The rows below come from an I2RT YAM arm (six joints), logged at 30 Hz.
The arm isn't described. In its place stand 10 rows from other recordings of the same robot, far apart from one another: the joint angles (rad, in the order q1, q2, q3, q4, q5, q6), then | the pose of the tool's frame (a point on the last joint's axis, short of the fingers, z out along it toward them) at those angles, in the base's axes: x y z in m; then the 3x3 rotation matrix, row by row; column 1 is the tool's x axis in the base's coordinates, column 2 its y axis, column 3 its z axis.
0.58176 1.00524 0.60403 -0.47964 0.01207 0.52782 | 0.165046 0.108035 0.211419; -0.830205 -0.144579 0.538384; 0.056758 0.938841 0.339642; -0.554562 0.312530 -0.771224
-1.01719 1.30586 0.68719 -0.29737 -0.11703 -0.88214 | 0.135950 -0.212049 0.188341; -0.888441 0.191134 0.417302; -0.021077 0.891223 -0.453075; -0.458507 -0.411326 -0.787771
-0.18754 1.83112 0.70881 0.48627 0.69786 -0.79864 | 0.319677 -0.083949 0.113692; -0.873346 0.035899 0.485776; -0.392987 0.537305 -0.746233; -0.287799 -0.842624 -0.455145
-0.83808 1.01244 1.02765 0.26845 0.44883 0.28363 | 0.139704 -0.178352 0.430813; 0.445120 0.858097 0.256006; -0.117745 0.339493 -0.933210; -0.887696 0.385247 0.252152
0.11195 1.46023 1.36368 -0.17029 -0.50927 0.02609 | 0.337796 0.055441 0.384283; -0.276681 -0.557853 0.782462; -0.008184 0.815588 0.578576; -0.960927 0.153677 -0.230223
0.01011 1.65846 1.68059 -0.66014 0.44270 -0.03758 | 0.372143 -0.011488 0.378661; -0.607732 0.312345 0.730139; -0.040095 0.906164 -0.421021; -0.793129 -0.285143 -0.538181
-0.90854 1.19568 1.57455 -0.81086 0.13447 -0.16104 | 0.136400 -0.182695 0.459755; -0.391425 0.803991 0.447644; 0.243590 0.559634 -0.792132; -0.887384 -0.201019 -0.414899
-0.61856 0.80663 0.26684 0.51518 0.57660 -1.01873 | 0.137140 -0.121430 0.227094; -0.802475 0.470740 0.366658; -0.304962 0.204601 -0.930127; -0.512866 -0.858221 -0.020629
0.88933 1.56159 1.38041 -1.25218 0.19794 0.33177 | 0.184521 0.216385 0.284484; -0.832465 -0.500668 0.237346; -0.519384 0.854317 -0.019550; -0.192981 -0.139548 -0.971228
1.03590 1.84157 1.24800 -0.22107 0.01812 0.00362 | 0.205710 0.345917 0.200858; -0.373922 -0.852495 0.365287; -0.623978 0.522626 0.580960; -0.686174 -0.010697 -0.727359
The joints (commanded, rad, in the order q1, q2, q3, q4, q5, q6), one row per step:
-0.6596, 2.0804, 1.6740, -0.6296, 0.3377, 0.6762
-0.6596, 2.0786, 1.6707, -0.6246, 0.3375, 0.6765
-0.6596, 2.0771, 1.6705, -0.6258, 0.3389, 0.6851
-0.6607, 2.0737, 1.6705, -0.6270, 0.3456, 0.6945
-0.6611, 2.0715, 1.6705, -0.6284, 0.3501, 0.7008
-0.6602, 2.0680, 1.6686, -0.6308, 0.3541, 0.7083
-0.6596, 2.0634, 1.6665, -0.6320, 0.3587, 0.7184
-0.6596, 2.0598, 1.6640, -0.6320, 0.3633, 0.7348
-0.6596, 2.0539, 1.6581, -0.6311, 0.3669, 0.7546
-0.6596, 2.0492, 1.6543, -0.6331, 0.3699, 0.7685
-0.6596, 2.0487, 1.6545, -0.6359, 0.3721, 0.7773
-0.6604, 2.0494, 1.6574, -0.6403, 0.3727, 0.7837
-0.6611, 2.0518, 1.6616, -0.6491, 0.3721, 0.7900
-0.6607, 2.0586, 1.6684, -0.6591, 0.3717, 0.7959
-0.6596, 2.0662, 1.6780, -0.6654, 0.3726, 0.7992
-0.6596, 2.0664, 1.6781, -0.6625, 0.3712, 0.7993
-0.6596, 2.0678, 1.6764, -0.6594, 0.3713, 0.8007
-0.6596, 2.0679, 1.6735, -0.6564, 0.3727, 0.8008
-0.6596, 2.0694, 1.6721, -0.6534, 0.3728, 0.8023
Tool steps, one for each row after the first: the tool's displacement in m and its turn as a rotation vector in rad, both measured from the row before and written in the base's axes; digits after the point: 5 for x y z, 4 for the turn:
-0.00012, 0.00010, 0.00005, -0.0020, -0.0030, -0.0001
-0.00026, 0.00014, 0.00054, 0.0005, -0.0041, -0.0077
-0.00083, -0.00027, 0.00147, -0.0042, -0.0035, -0.0121
-0.00050, -0.00003, 0.00092, -0.0024, -0.0018, -0.0078
-0.00049, 0.00073, 0.00084, -0.0009, -0.0015, -0.0072
-0.00062, 0.00063, 0.00132, -0.0022, -0.0044, -0.0099
-0.00067, 0.00032, 0.00083, -0.0011, -0.0079, -0.0155
-0.00112, 0.00071, 0.00082, 0.0002, -0.0103, -0.0177
-0.00100, 0.00065, 0.00077, 0.0009, -0.0056, -0.0127
-0.00028, 0.00012, 0.00014, 0.0012, -0.0023, -0.0082
-0.00021, -0.00032, 0.00035, 0.0019, -0.0017, -0.0062
-0.00020, -0.00022, -0.00023, 0.0057, 0.0016, -0.0054
0.00065, -0.00026, -0.00138, 0.0073, 0.0043, -0.0042
0.00143, -0.00053, -0.00067, 0.0025, 0.0020, -0.0020
0.00028, -0.00015, 0.00008, -0.0007, -0.0030, 0.0006
0.00016, -0.00013, -0.00095, 0.0001, -0.0007, -0.0012
-0.00011, 0.00003, -0.00074, -0.0009, 0.0007, -0.0008
0.00019, -0.00015, -0.00091, 0.0001, -0.0009, -0.0013

